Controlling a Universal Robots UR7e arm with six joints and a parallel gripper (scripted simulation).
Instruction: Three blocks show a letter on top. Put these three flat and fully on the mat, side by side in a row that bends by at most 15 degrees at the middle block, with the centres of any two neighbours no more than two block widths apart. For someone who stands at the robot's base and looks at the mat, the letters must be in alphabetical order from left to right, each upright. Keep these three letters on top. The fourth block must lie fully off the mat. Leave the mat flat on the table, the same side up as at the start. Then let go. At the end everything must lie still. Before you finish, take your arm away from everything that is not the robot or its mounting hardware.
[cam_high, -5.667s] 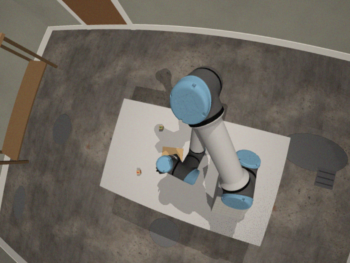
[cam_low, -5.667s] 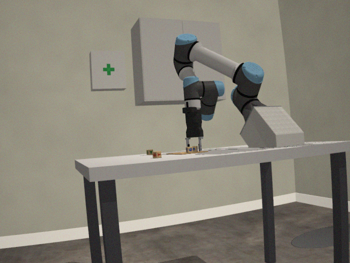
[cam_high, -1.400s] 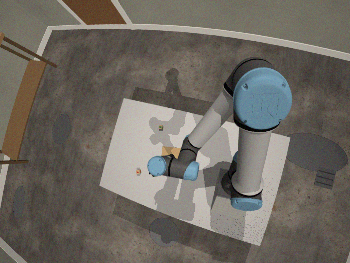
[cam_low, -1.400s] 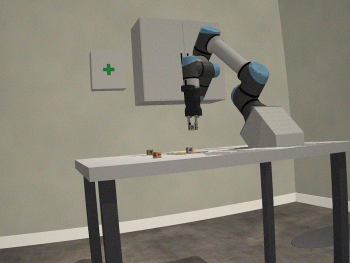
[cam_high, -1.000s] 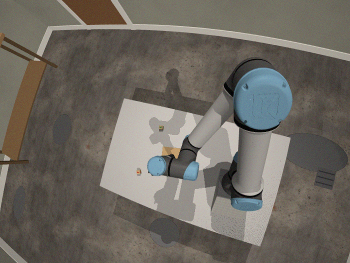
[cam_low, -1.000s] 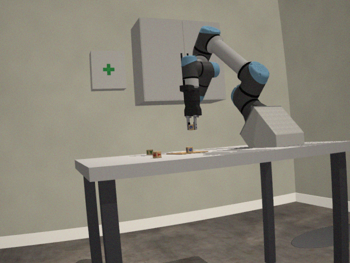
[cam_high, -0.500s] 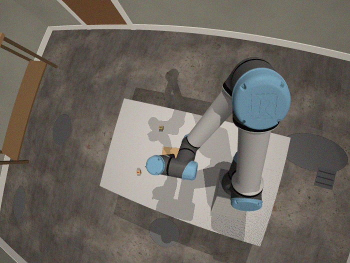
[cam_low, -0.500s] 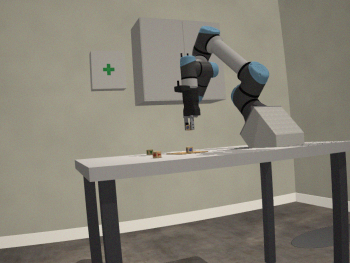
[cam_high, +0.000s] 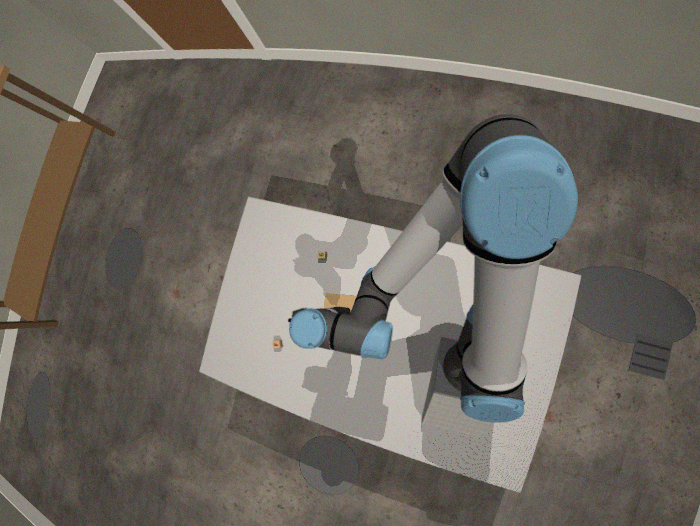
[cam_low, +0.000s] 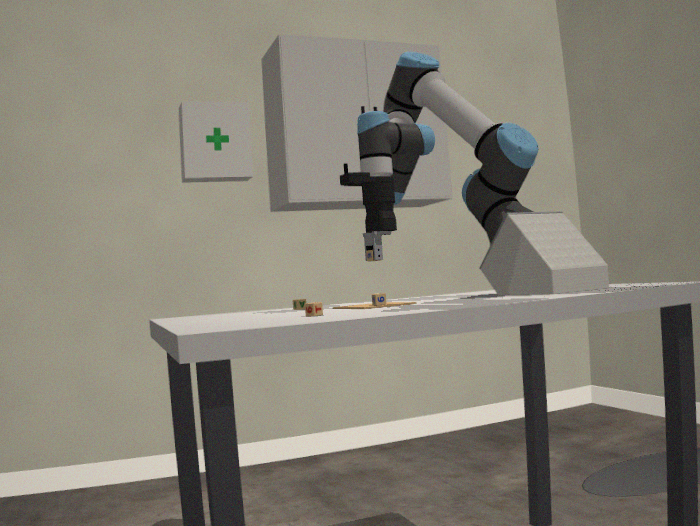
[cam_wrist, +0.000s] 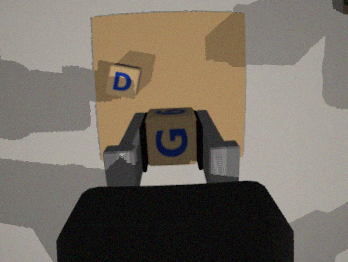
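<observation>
My gripper is now 120 mm above the tan mat and 10 mm short of it. The rest, counted from my hand: red-marked block 230 mm ahead, 120 mm to the left, 110 mm below.
</observation>
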